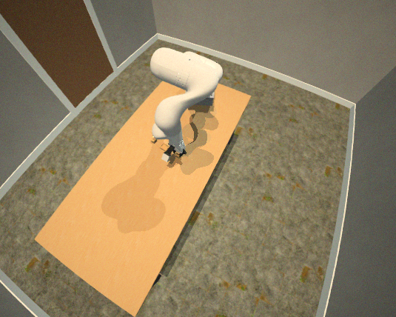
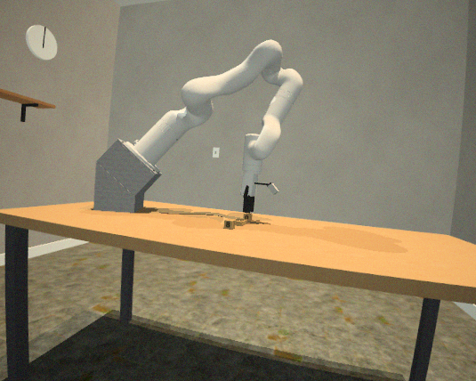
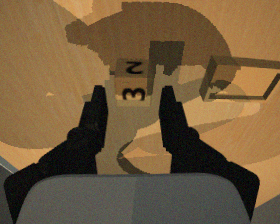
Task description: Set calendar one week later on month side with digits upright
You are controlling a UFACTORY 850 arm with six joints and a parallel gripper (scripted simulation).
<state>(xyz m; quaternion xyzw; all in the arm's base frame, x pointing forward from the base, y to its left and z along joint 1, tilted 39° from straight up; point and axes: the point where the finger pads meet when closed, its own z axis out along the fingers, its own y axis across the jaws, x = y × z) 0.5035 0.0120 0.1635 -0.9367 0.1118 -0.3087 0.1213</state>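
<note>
Now: hand 20 mm past the wooden calendar tray, 110 mm to the left of it and 50 mm above it.
</note>
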